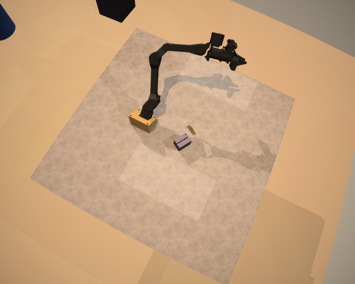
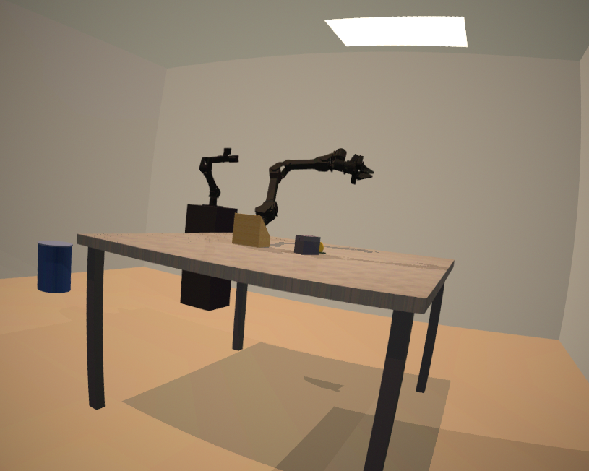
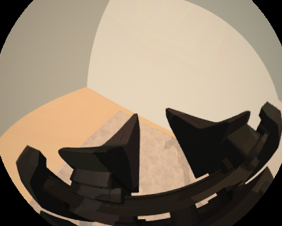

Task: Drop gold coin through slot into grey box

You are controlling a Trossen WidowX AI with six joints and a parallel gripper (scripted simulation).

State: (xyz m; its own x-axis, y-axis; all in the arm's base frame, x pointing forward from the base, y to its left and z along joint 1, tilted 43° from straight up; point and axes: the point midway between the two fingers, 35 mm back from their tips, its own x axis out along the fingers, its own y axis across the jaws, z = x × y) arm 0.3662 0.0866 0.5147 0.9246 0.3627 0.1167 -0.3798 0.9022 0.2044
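Right now my gripper tip is 12 cm past the gold coin, 34 cm to the left of it and 37 cm above it.
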